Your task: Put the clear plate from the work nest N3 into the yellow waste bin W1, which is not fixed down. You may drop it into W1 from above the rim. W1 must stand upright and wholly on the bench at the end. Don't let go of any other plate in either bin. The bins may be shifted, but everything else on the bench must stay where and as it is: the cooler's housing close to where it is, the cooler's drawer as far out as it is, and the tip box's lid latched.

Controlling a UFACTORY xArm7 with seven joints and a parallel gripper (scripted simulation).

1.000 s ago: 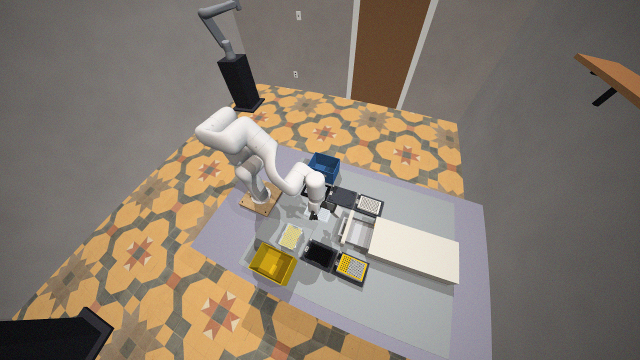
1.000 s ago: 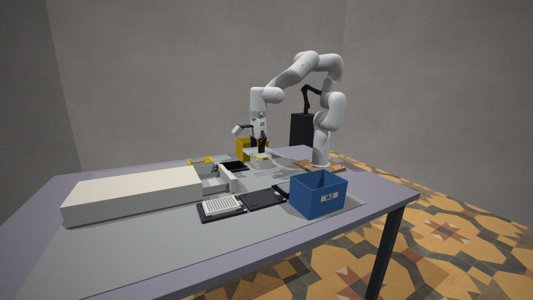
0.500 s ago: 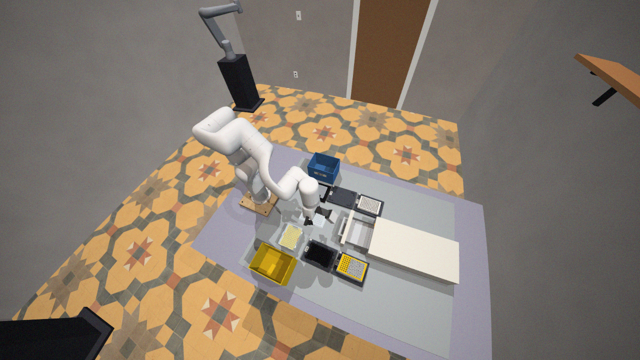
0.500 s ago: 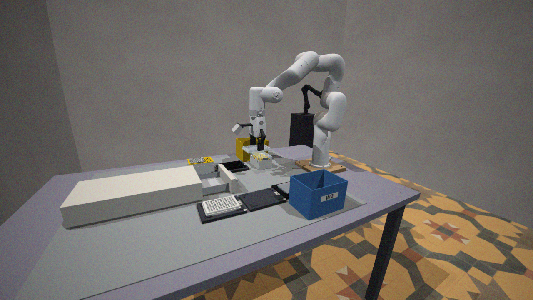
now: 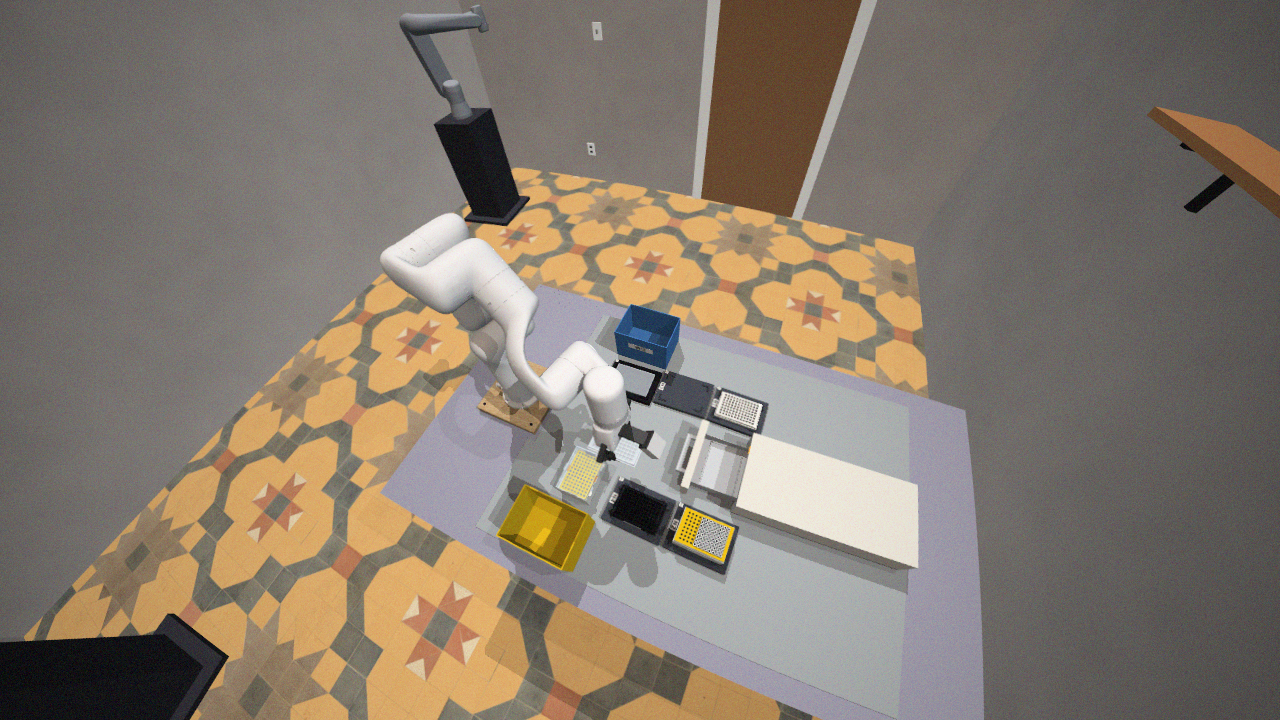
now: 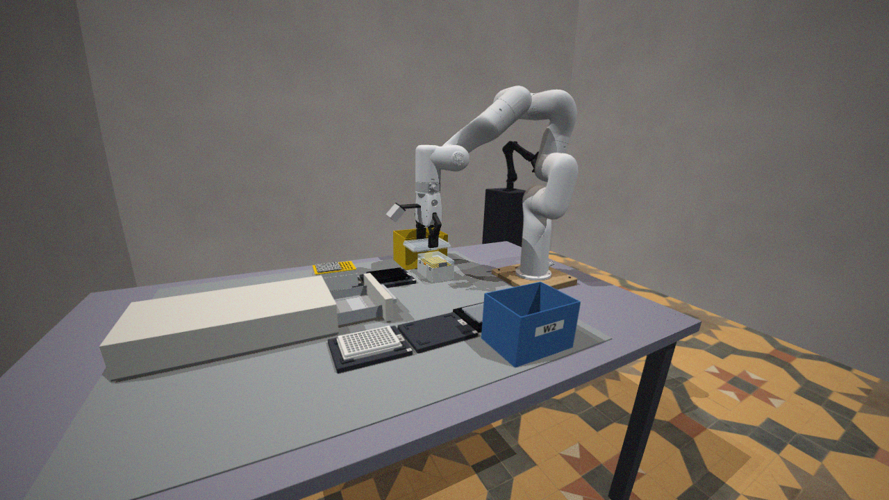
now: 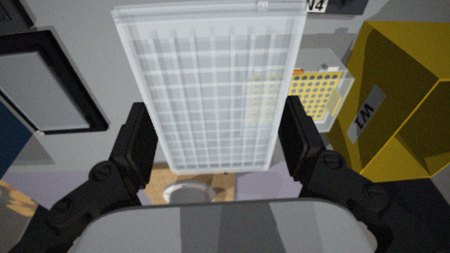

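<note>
My hand is 110 mm past the yellow bin W1, 230 mm to the left of it and 120 mm above it. Round my hand: black plate: 80 mm ahead, 120 mm to the right, 140 mm below; then yellow tip box: 250 mm ahead, 150 mm to the right, 100 mm below; then clear plate: 10 mm below.
</note>
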